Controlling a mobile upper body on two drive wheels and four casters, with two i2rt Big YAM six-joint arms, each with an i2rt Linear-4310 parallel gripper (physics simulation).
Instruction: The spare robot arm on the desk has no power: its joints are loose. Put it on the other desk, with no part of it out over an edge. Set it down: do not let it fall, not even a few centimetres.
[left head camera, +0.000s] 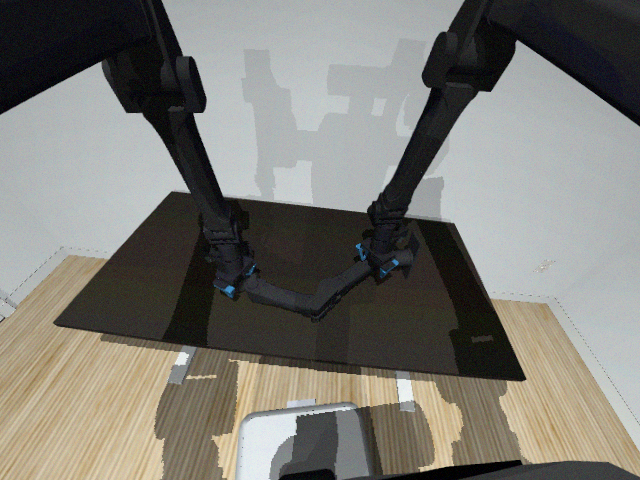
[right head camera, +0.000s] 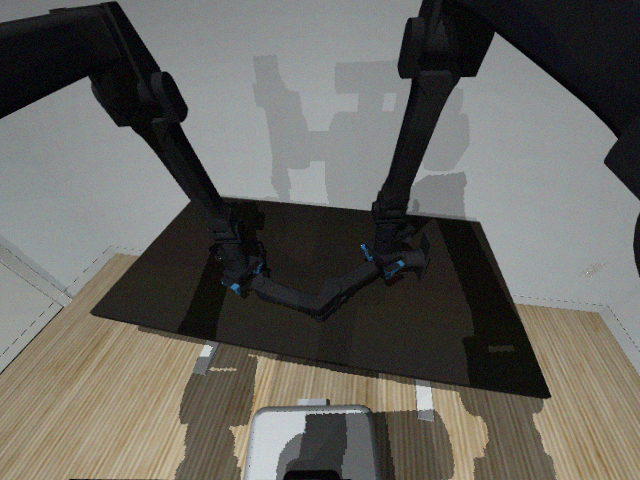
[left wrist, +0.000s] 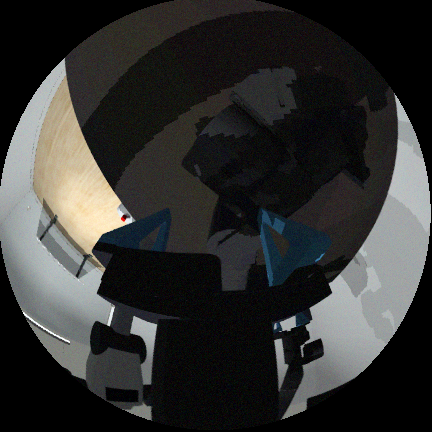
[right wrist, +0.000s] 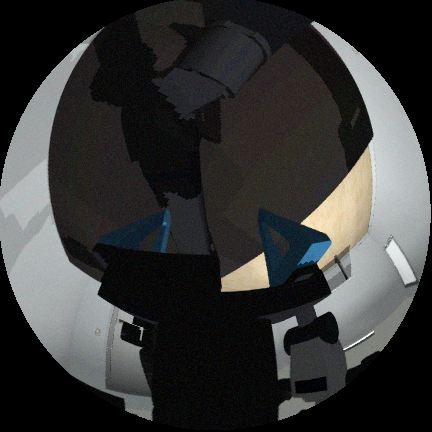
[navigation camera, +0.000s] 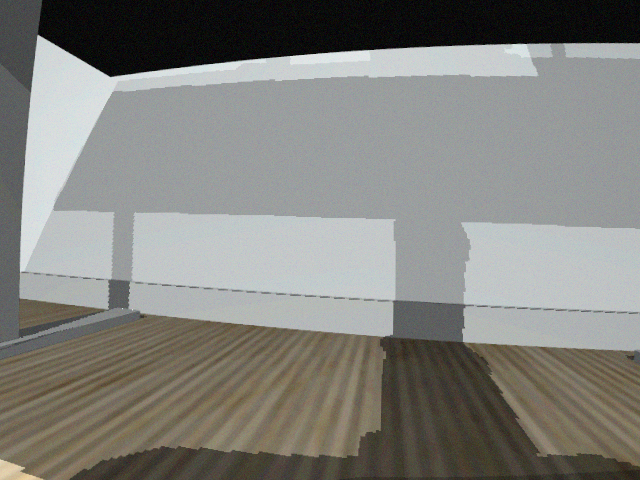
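Note:
The black spare arm (left head camera: 341, 289) (right head camera: 343, 289) (left wrist: 272, 95) (right wrist: 220, 60) lies bent on a dark desk top (left head camera: 413, 335) (right head camera: 423, 341) (right wrist: 280, 125), its bend towards the near edge. In the head views its visible parts are inside the edges. My left gripper (left head camera: 237, 279) (right head camera: 247, 277) (left wrist: 213, 212) is open at its left part; in the left wrist view a grey link shows between the spread fingers, nearer the picture-right one. My right gripper (left head camera: 374, 259) (right head camera: 381, 260) (right wrist: 213, 213) is open over its right part, a link between the fingers. Contact is too dark to tell. A second desk does not show.
A pale wall (left head camera: 310, 31) (right head camera: 320, 31) (navigation camera: 258, 258) stands behind the desk. Grey desk feet (left head camera: 405, 395) (right head camera: 424, 403) show below the near edge. A white rounded box-like base (left head camera: 263, 439) (right head camera: 268, 439) is at the bottom, over the wood floor (left head camera: 77, 392) (navigation camera: 232, 392).

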